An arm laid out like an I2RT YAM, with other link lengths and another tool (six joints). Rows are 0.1 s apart.
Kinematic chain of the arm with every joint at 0, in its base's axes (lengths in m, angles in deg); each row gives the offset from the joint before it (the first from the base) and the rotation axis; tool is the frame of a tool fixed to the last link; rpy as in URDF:
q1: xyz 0 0 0.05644 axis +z
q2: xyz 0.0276 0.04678 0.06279 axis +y
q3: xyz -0.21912 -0.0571 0 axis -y
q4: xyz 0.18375 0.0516 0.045 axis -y
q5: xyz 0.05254 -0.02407 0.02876 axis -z
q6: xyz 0.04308 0 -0.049 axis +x
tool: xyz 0.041 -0.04 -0.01 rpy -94 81.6 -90
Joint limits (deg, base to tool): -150..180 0..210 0..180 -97..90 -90..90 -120..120
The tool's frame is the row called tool.
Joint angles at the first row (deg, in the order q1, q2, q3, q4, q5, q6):
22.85 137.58 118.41 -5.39 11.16 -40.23
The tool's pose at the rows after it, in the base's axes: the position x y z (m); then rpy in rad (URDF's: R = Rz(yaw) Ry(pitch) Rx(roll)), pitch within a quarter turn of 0, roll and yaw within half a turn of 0:
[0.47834, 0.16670, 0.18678, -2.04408, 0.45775, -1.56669]
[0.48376, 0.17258, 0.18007, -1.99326, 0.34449, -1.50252]
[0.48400, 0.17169, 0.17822, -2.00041, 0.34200, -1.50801]
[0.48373, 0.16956, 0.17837, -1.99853, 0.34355, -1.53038]
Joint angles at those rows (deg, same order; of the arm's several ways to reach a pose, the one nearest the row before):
22.85 140.75 118.41 1.30 11.16 -49.17
22.85 143.00 118.41 5.23 11.20 -56.77
22.76 143.15 118.41 4.97 11.29 -56.75
22.76 143.15 118.41 5.00 12.51 -56.25

